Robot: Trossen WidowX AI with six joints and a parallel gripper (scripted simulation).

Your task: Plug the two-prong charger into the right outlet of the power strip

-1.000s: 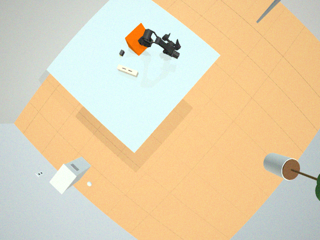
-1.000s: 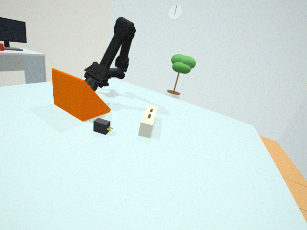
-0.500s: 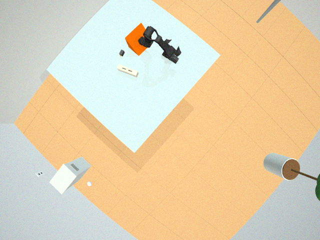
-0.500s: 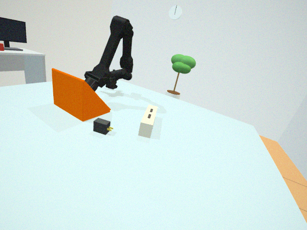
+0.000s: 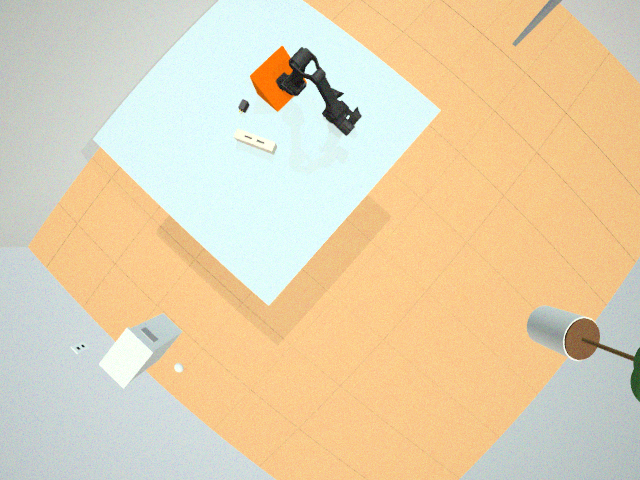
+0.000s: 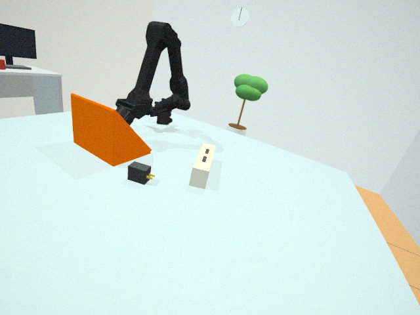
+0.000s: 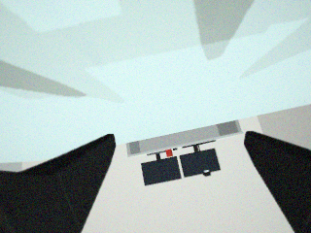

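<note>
Right now the black two-prong charger is 37 cm ahead of my gripper tip, 37 cm to the right of it and 2 cm below it.
</note>
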